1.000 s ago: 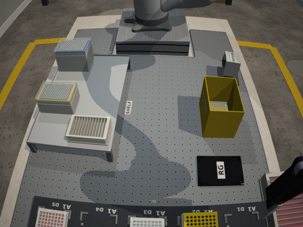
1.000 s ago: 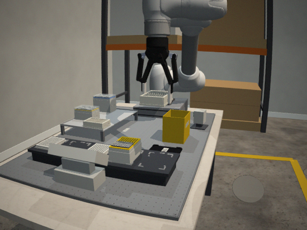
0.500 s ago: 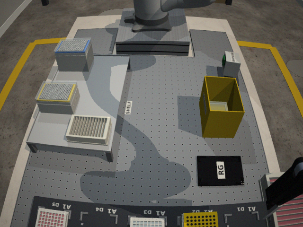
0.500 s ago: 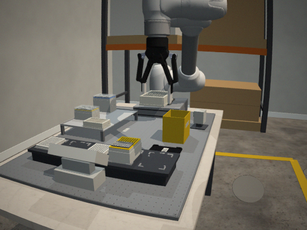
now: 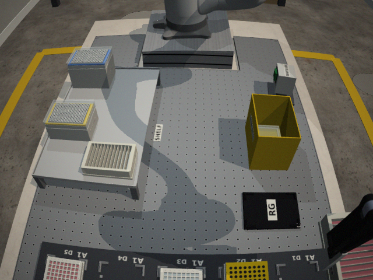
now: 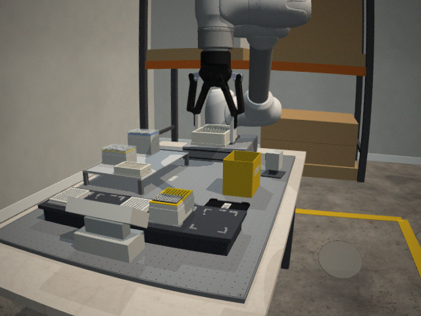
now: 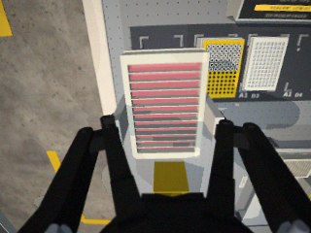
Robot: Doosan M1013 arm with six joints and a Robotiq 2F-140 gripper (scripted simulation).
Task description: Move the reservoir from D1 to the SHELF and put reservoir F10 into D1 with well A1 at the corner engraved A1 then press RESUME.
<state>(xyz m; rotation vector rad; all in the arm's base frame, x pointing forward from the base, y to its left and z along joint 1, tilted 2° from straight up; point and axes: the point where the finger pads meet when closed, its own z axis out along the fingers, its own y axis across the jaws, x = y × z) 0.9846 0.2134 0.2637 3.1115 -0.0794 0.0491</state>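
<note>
The cream 12-trough reservoir is 20 mm below my hand. Round my hand: yellow bin 440 mm behind, 270 mm below; then black RG nest 310 mm below, 230 mm behind, 20 mm to the right; then yellow tip rack 210 mm below, 130 mm to the right, 10 mm behind.
</note>
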